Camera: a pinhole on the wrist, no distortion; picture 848 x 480 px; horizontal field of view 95.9 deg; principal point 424.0 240.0 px. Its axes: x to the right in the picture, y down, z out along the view. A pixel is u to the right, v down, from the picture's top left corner.
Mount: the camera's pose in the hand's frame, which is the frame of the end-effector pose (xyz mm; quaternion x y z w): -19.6 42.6 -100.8 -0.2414 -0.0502 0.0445 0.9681
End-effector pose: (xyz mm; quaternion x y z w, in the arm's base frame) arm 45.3 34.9 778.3 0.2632 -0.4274 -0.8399 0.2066
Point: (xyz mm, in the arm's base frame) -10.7 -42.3 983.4
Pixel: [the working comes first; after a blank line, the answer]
In the camera's frame: 84.6 49.9 236.0

561.1 320.9
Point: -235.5 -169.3 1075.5
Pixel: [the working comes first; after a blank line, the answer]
In the camera's frame: 326.5 89.6 358.8

772.0 335.5
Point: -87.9 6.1 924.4
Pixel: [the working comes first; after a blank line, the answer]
In the camera's frame: 126.4 -50.2 233.2

631.2 157.6
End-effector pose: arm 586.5 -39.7 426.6 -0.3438 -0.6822 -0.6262 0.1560
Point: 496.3 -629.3 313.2
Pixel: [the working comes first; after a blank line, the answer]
In the camera's frame: -203.6 75.6 -473.3

behind the camera
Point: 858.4 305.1 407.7
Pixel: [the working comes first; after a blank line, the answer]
In the camera's frame: -41.4 -125.0 499.6

392.3 144.4
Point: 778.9 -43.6 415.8
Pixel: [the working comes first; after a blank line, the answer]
In the camera's frame: -105.7 9.3 174.3

192.2 260.5
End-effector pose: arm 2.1 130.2 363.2 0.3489 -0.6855 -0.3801 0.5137
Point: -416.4 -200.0 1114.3
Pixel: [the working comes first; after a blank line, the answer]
In the camera's frame: 804.5 246.1 421.6

outside the picture
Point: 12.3 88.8 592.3
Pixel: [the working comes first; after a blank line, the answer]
In the camera's frame: 170.9 92.5 83.0

outside the picture
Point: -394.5 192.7 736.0
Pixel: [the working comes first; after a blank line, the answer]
In the camera's frame: 288.6 92.1 510.9

640.1 308.9
